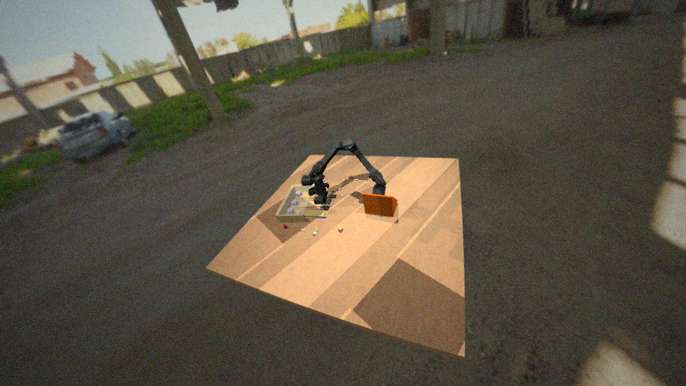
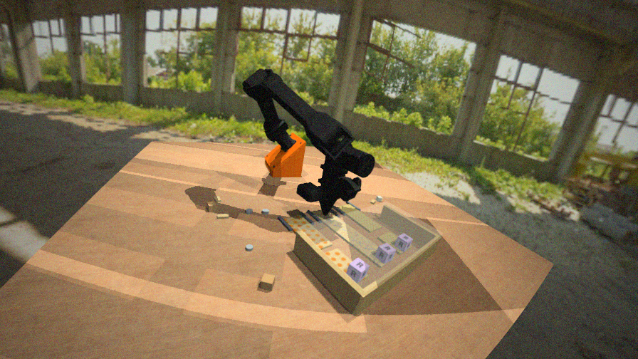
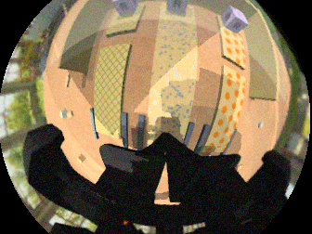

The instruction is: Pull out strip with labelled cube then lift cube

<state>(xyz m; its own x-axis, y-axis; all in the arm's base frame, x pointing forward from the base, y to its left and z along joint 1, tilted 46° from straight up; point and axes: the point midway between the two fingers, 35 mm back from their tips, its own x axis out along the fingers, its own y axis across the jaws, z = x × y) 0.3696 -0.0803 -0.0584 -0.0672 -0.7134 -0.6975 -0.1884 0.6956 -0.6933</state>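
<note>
Right now the strip is 10 cm ahead of my gripper tip and 2 cm to the left of it.
</note>
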